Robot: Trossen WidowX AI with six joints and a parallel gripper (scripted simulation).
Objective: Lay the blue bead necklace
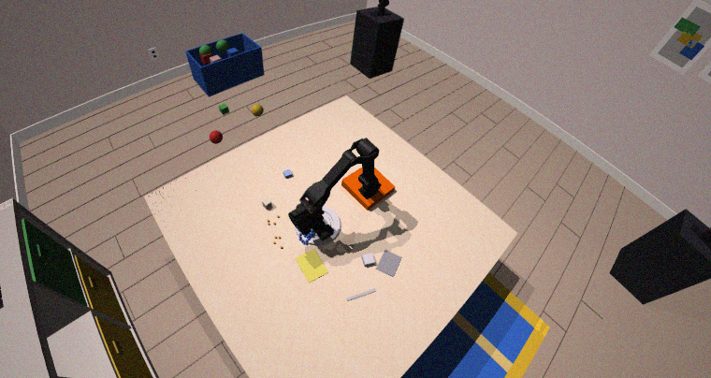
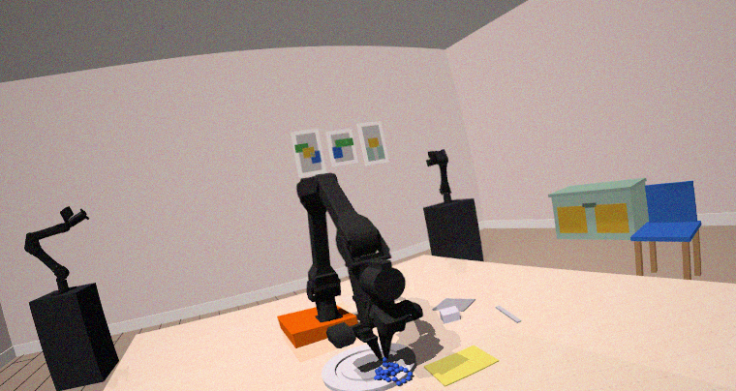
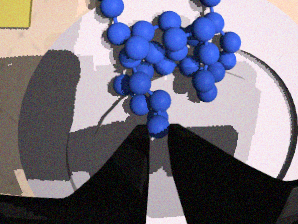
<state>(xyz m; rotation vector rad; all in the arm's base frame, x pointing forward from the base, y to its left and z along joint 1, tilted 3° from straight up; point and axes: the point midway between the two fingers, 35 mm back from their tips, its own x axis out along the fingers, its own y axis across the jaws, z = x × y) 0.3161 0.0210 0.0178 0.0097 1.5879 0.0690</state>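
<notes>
The round bead board lies 3 cm behind my gripper tip, 2 cm to the right of it and 2 cm below it. From my gripper tip the other things lie so: yellow sheet: 12 cm to the left, 9 cm ahead, 3 cm below; small grey block: 24 cm to the left, 11 cm behind, 2 cm below; pale cube: 23 cm to the right, 10 cm ahead, 1 cm below.
</notes>
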